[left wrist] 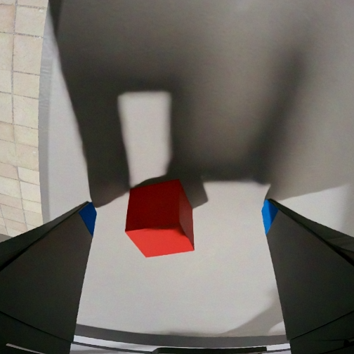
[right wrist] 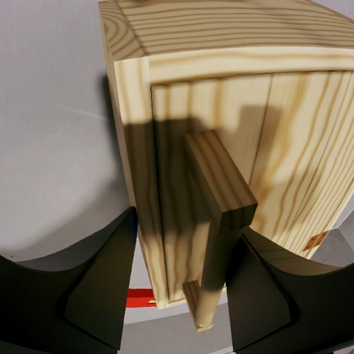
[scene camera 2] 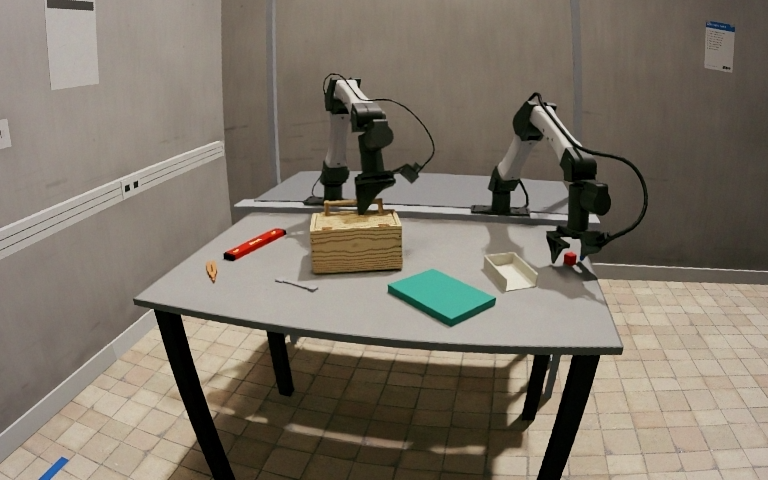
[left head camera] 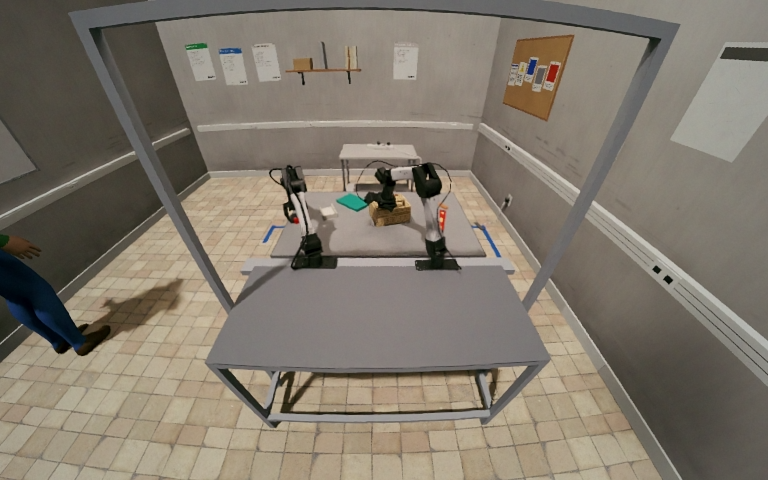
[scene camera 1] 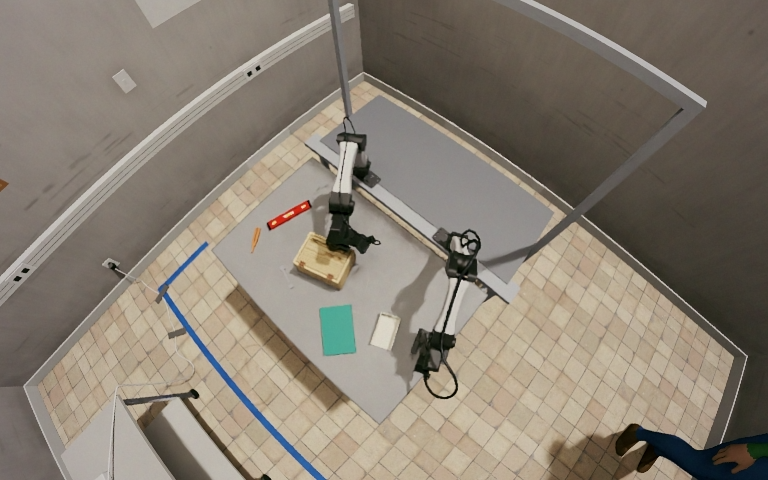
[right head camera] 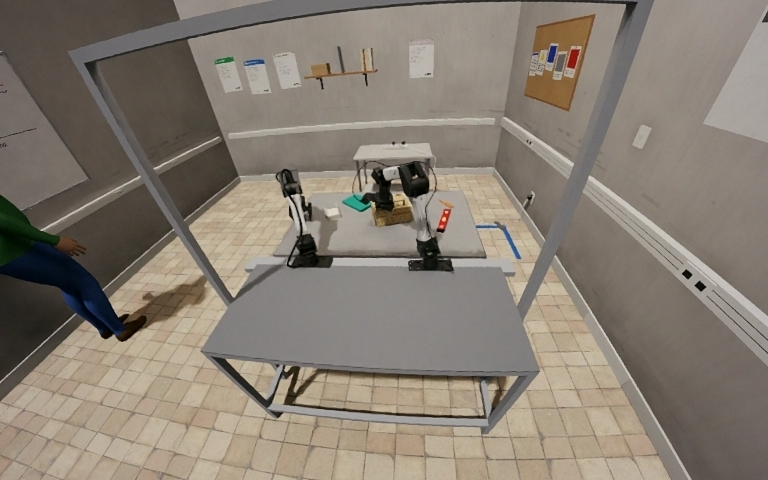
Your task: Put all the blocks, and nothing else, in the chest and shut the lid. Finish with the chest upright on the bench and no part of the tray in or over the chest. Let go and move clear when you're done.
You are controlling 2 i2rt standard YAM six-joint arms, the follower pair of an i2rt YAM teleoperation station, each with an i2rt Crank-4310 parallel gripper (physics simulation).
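Places are measured from the left arm's base along level axes (x right, y back, z down), in metres.
Pixels of known places: left gripper, fingertip midpoint: (scene camera 2: 567,262) (left head camera: 298,222); right gripper, fingertip midpoint: (scene camera 2: 361,215) (left head camera: 390,208) (scene camera 1: 333,247) (right head camera: 389,208); left arm's base at its link origin: (scene camera 2: 500,212) (left head camera: 316,264) (right head camera: 312,263); right arm's base at its link origin: (left head camera: 436,265) (scene camera 1: 361,173) (right head camera: 430,266).
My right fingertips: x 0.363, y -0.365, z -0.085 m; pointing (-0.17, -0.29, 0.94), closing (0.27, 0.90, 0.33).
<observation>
Ahead of a thing's pixels: the offset from my right fingertips to its top centre.
A red block @(dx -0.549, dy -0.008, dz +0.072 m) (scene camera 2: 570,258) (left wrist: 155,210) (left head camera: 295,220) lies on the table near its edge. My left gripper (left wrist: 178,205) (scene camera 2: 568,261) is open above it, the block between and below the fingers, nearer the left finger in the left wrist view. The wooden chest (scene camera 2: 356,249) (scene camera 1: 322,268) (left head camera: 390,216) (right head camera: 391,216) stands upright, its lid down; its inside is hidden. My right gripper (right wrist: 178,211) is open at the lid handle (right wrist: 212,280) (scene camera 2: 338,202), with the handle between its fingers. The white tray @(dx -0.379, dy -0.108, dz +0.066 m) (scene camera 2: 493,276) (scene camera 1: 385,331) holds no visible blocks.
A teal slab @(dx -0.229, dy -0.234, dz +0.079 m) (scene camera 2: 441,295) (scene camera 1: 337,330) lies between chest and tray. A red level @(dx +0.311, dy -0.013, dz +0.081 m) (scene camera 2: 254,244) (scene camera 1: 289,215), an orange peg-like item @(dx +0.345, dy -0.212, dz +0.087 m) (scene camera 2: 211,271) (scene camera 1: 256,240) and a small grey wrench @(dx +0.098, dy -0.224, dz +0.090 m) (scene camera 2: 296,284) lie around the chest. A person (scene camera 1: 679,447) stands off the table.
</observation>
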